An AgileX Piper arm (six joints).
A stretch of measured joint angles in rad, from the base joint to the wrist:
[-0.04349 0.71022 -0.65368 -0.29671 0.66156 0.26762]
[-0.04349 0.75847 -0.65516 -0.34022 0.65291 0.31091]
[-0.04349 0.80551 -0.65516 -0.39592 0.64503 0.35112]
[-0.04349 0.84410 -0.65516 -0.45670 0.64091 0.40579]
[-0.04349 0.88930 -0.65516 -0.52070 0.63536 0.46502]
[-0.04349 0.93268 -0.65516 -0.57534 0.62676 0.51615]
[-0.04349 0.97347 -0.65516 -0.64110 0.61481 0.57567]
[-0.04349 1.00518 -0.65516 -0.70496 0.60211 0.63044]
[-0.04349 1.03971 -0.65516 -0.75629 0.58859 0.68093]
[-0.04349 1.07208 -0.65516 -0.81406 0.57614 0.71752]
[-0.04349 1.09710 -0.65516 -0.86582 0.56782 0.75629]
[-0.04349 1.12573 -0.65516 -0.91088 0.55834 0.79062]
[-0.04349 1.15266 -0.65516 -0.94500 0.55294 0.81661]
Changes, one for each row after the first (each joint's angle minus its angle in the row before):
[0.00000 0.04825 -0.00148 -0.04351 -0.00865 0.04329]
[0.00000 0.04704 0.00000 -0.05570 -0.00788 0.04021]
[0.00000 0.03859 0.00000 -0.06078 -0.00412 0.05467]
[0.00000 0.04520 0.00000 -0.06400 -0.00555 0.05923]
[0.00000 0.04338 0.00000 -0.05464 -0.00860 0.05113]
[0.00000 0.04079 0.00000 -0.06576 -0.01195 0.05952]
[0.00000 0.03171 0.00000 -0.06386 -0.01270 0.05477]
[0.00000 0.03453 0.00000 -0.05133 -0.01352 0.05049]
[0.00000 0.03237 0.00000 -0.05777 -0.01245 0.03659]
[0.00000 0.02502 0.00000 -0.05176 -0.00832 0.03877]
[0.00000 0.02863 0.00000 -0.04506 -0.00948 0.03433]
[0.00000 0.02693 0.00000 -0.03412 -0.00540 0.02599]

